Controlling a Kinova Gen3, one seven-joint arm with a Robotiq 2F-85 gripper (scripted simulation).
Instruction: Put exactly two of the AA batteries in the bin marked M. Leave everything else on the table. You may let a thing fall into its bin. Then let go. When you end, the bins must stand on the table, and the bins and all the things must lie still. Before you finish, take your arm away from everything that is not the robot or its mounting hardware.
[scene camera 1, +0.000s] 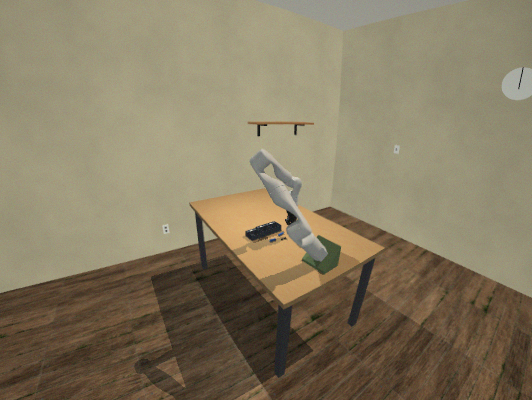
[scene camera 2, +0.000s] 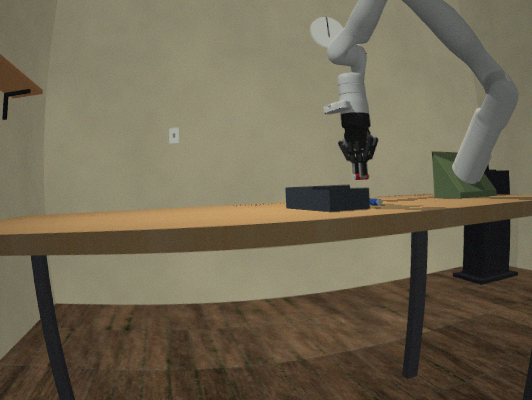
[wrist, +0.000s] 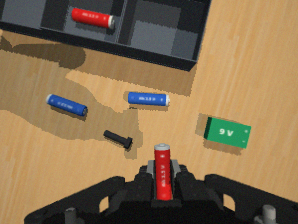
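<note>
Scene camera 2 shows the gripper (scene camera 2: 360, 178) together with a dark bin (scene camera 2: 316, 198), while scene camera 2 does not show a green 9V battery, which is hidden by the dark bin. In the wrist view the green 9V battery (wrist: 217, 130) is visible, as are a red AA battery (wrist: 161, 151) and the gripper (wrist: 162, 170).
</note>
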